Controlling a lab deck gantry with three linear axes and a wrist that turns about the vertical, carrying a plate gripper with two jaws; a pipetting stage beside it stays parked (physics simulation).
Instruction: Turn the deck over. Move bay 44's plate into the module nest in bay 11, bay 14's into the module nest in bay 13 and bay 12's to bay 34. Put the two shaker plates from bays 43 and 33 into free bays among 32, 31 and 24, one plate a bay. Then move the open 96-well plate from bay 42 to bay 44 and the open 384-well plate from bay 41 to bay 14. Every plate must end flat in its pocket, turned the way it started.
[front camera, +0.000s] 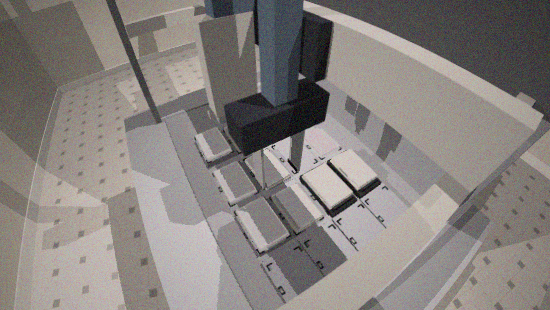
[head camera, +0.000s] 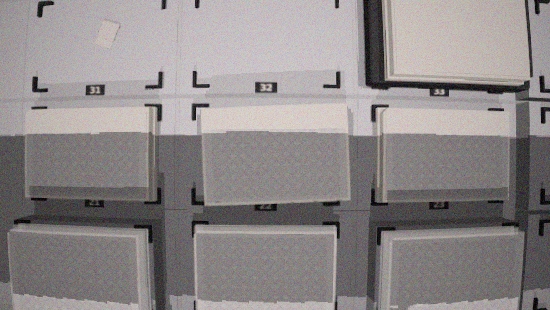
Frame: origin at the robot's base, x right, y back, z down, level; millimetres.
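Seen in the pictures: gripper, between the fingertips: (front camera: 277, 173); robot's base, origin of its link: (front camera: 196, 142).
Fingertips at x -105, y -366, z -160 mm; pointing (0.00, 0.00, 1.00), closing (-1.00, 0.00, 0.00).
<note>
Offsets run from my fingertips to a thing's top centre.
My gripper (front camera: 280, 178) hangs above the middle of the deck, jaws apart with no plate between them; the head view does not show it. Bay 12's plate @(dx +62, dy +138, dz +146 mm) (front camera: 235, 181) (head camera: 265, 265) lies in its bay. A plate @(dx +62, dy +302, dz +127 mm) (front camera: 214, 143) (head camera: 75, 260) sits at bay 11 and another plate @(dx +62, dy -25, dz +127 mm) (front camera: 262, 225) (head camera: 455, 270) at bay 13. The bay 33 shaker plate @(dx -151, dy -26, dz +123 mm) (front camera: 328, 186) (head camera: 460, 40) and the bay 43 shaker plate @(dx -259, dy -25, dz +123 mm) (front camera: 355, 169) sit on black bases. Bay 42 shows a pinkish plate @(dx -259, dy +138, dz +146 mm) (front camera: 324, 141), detail unclear. Bay 41 is hidden. Bays 14, 24, 34 and 44 hold no plate.
The bay 21 plate @(dx -45, dy +302, dz +146 mm) (head camera: 87, 160), bay 22 plate @(dx -45, dy +129, dz +143 mm) (head camera: 275, 165) and bay 23 plate @(dx -45, dy -26, dz +146 mm) (front camera: 297, 207) (head camera: 446, 160) fill the second row. Bay 22's plate looks slightly turned. A small pale scrap @(dx -160, dy +292, dz +159 mm) (head camera: 107, 34) lies in bay 31. A pale wall (front camera: 410, 135) borders the deck.
</note>
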